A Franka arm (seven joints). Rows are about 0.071 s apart.
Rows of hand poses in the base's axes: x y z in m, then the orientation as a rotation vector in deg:
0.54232 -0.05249 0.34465 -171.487 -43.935 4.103
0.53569 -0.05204 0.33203 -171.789 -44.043 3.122
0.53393 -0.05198 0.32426 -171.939 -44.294 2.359
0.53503 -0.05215 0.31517 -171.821 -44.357 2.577
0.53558 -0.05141 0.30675 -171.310 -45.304 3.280
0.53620 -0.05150 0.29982 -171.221 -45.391 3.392
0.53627 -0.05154 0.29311 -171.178 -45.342 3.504
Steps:
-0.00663 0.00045 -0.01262 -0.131 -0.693 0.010
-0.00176 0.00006 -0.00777 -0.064 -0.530 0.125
0.00110 -0.00017 -0.00909 0.058 0.160 0.060
0.00055 0.00074 -0.00842 0.135 0.491 0.682
0.00062 -0.00009 -0.00693 0.043 0.085 0.070
0.00007 -0.00004 -0.00671 0.031 0.084 -0.023

